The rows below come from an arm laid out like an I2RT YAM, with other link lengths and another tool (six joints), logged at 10 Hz.
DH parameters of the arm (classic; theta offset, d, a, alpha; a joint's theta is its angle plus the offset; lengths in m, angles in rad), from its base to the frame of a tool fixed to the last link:
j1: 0 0.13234 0.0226 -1.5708
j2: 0 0 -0.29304 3.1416
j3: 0.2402 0 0.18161 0
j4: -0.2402 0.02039 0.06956 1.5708
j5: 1.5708 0.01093 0 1.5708
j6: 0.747 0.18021 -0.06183 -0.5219
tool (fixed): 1.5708 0.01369 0 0
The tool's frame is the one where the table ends.
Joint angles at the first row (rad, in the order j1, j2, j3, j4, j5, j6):
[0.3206 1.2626 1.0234 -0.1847 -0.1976 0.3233]
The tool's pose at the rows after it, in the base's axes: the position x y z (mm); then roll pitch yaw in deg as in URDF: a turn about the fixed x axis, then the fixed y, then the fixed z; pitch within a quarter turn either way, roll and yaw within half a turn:
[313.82, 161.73, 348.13, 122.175, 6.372, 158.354]
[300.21, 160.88, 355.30, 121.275, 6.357, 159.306]
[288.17, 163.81, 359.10, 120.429, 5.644, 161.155]
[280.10, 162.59, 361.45, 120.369, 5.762, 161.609]
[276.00, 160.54, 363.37, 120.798, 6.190, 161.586]
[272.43, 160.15, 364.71, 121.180, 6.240, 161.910]
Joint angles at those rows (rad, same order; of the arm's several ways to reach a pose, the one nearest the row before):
[0.3191 1.2248 1.0216 -0.2223 -0.2134 0.3237]
[0.3174 1.1814 1.0245 -0.2583 -0.2367 0.3268]
[0.3168 1.1548 1.0277 -0.2879 -0.2760 0.3306]
[0.3161 1.1293 1.0301 -0.3145 -0.2838 0.3266]
[0.3145 1.1145 1.0404 -0.3409 -0.2800 0.3164]
[0.3144 1.1065 1.0536 -0.3675 -0.2822 0.3087]

